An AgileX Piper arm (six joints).
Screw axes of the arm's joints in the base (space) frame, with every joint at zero. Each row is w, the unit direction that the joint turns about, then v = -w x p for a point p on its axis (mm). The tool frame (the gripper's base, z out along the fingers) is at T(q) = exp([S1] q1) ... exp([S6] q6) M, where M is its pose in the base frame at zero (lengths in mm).
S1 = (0, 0, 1, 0, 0, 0)
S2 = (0, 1, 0, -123, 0, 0)
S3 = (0, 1, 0, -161.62, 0, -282.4)
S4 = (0.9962, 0, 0.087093, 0, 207.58, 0)
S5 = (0, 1, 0, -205.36, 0, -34.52)
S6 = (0.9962, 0, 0.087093, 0, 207.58, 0)
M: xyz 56.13 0 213.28 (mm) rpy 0 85 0 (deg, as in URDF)
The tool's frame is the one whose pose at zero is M.
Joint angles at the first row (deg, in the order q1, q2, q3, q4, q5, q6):
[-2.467, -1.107, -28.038, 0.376, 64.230, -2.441]
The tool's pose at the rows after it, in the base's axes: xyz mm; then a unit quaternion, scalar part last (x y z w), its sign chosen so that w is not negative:
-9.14, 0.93, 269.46, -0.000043, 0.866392, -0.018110, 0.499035
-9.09, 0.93, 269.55, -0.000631, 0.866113, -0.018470, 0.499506
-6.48, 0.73, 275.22, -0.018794, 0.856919, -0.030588, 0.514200
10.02, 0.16, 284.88, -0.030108, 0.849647, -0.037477, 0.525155
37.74, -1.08, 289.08, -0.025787, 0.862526, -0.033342, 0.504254
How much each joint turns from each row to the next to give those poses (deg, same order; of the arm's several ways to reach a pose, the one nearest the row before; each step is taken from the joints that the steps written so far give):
[0.001, 0.000, 0.000, -0.001, 0.001, 0.001]
[-0.001, 0.000, -0.001, 0.001, -0.064, -0.079]
[-0.002, 0.729, -0.510, -0.055, -2.249, -2.444]
[0.000, 4.665, -0.299, 0.128, -5.893, -1.585]
[0.006, 8.266, 0.000, -0.007, -5.439, 0.580]

